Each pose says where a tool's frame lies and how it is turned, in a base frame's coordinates. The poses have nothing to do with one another.
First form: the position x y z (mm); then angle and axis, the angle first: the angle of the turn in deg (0 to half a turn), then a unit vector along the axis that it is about.
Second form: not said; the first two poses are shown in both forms.
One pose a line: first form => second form
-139 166 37 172.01 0.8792 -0.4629 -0.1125 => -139 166 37 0.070 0.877 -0.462 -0.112
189 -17 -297 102.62 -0.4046 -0.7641 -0.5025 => 189 -17 -297 0.625 -0.316 -0.596 -0.392
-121 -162 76 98.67 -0.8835 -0.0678 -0.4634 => -121 -162 76 0.652 -0.670 -0.051 -0.352
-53 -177 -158 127.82 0.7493 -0.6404 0.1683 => -53 -177 -158 0.440 0.673 -0.575 0.151
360 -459 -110 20.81 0.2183 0.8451 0.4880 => 360 -459 -110 0.984 0.039 0.153 0.088
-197 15 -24 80.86 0.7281 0.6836 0.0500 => -197 15 -24 0.761 0.472 0.443 0.032
